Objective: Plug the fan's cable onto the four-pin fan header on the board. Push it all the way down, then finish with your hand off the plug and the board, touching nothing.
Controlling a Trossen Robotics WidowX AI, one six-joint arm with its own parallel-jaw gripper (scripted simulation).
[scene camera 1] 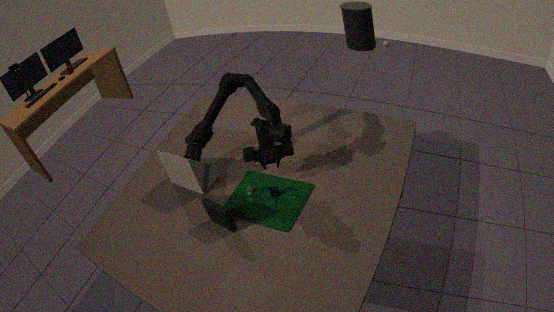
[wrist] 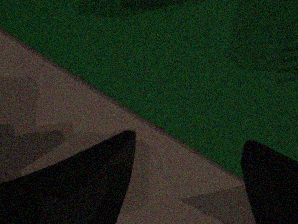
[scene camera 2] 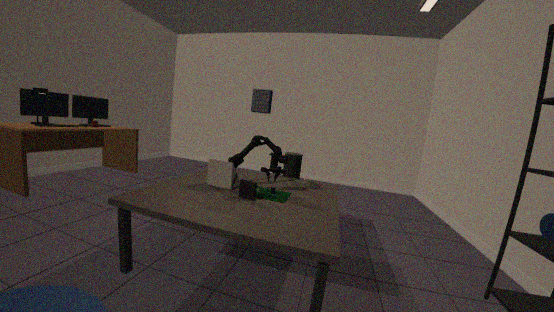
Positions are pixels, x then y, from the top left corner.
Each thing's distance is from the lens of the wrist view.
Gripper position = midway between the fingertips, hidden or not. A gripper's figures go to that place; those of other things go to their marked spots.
my gripper [wrist: 189, 146]: 0.10 m
green board [wrist: 214, 81]: 0.16 m
